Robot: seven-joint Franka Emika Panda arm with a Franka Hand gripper.
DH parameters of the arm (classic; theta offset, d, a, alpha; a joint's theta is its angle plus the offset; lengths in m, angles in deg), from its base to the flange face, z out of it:
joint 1: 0 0.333 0 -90
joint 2: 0 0 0 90
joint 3: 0 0.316 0.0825 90
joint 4: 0 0 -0.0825 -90
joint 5: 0 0.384 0 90
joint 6: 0 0 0.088 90
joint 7: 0 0.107 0 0
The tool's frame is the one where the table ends.
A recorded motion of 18 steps. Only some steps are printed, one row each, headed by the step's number.
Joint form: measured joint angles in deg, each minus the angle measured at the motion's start. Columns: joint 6, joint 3, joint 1, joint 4, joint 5, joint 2, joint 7.
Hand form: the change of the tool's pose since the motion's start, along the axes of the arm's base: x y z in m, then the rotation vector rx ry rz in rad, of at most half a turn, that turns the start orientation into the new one. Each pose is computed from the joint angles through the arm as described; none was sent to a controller.
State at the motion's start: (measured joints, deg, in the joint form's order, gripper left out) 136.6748 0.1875 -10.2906 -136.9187 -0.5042 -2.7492 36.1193
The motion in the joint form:
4: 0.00 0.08 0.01 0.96 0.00 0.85 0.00
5: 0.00 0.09 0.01 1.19 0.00 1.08 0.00
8: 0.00 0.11 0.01 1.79 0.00 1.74 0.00
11: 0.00 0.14 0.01 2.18 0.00 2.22 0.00
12: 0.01 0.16 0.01 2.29 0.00 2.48 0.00
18: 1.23 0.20 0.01 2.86 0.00 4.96 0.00
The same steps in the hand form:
4: 0.0054 -0.0002 -0.0002 -0.0003 -0.0019 0.0016
5: 0.0067 -0.0003 -0.0005 -0.0003 -0.0019 0.0017
8: 0.0100 -0.0007 -0.0018 -0.0001 -0.0009 0.0021
11: 0.0122 -0.0008 -0.0031 0.0002 0.0007 0.0026
12: 0.0128 -0.0008 -0.0046 0.0007 0.0031 0.0030
18: 0.0180 -0.0013 -0.0205 0.0032 0.0149 0.0038

